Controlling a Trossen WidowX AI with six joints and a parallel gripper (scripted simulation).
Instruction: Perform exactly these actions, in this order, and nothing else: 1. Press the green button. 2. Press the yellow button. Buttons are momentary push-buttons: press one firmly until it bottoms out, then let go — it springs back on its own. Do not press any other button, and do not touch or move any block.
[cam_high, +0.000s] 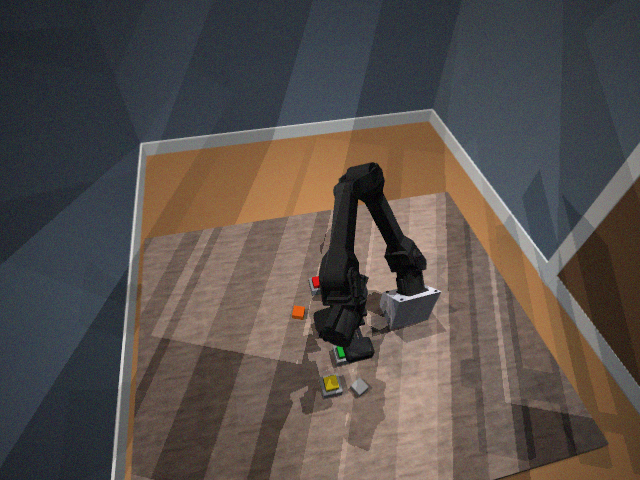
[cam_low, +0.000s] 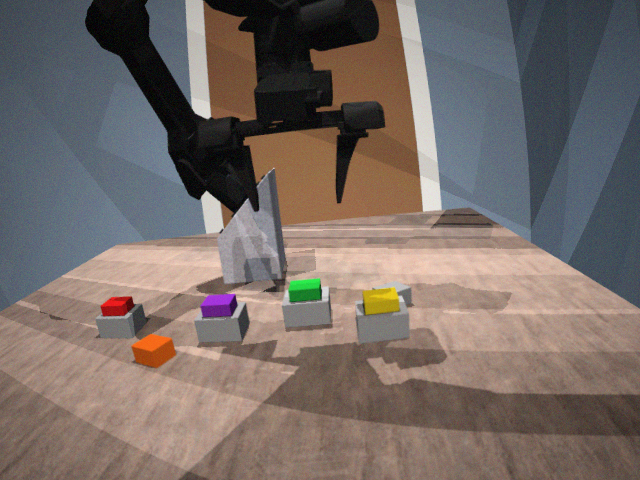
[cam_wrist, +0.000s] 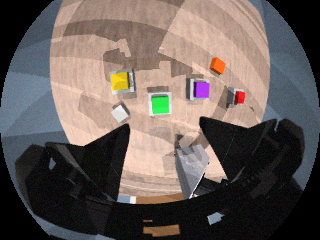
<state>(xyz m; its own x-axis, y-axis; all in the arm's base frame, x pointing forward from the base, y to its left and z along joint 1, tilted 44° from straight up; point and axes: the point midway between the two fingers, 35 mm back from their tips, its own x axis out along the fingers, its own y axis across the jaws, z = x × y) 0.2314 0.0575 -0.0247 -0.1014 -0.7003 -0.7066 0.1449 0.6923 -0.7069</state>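
Now: the green button 90 mm below my gripper tip. Also, from my gripper tip: purple button 100 mm to the right, 90 mm below, 10 mm ahead; grey block 110 mm below, 90 mm to the left; yellow button 90 mm below, 60 mm to the left, 60 mm ahead.
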